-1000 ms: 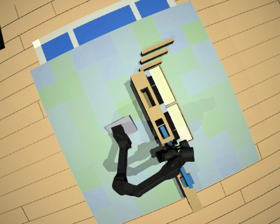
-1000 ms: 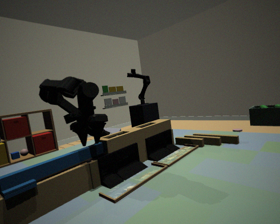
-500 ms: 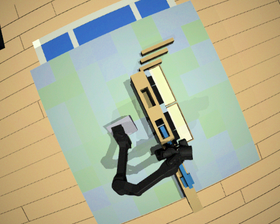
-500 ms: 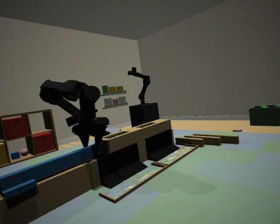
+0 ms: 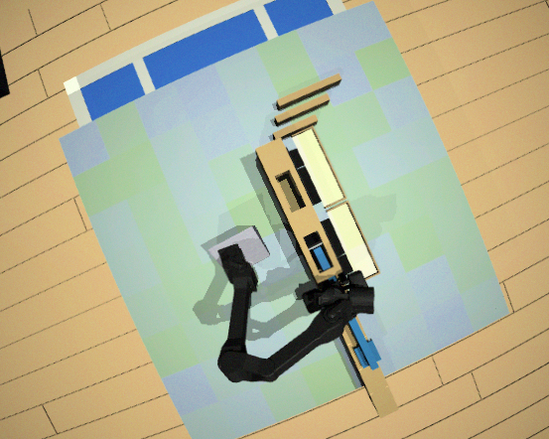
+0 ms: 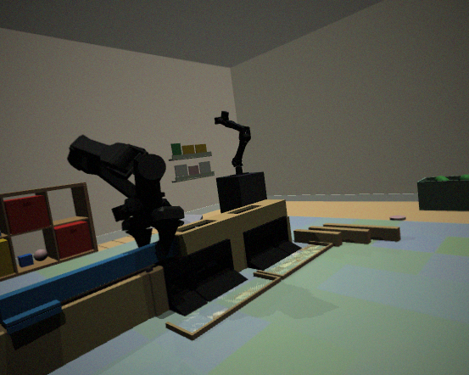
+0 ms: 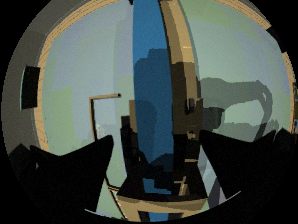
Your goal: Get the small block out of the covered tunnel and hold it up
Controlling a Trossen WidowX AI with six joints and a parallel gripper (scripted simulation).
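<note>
Now: gripper tip 50 mm above the tan covered tunnel, 30 mm to the right of it and 20 mm short of it.
</note>
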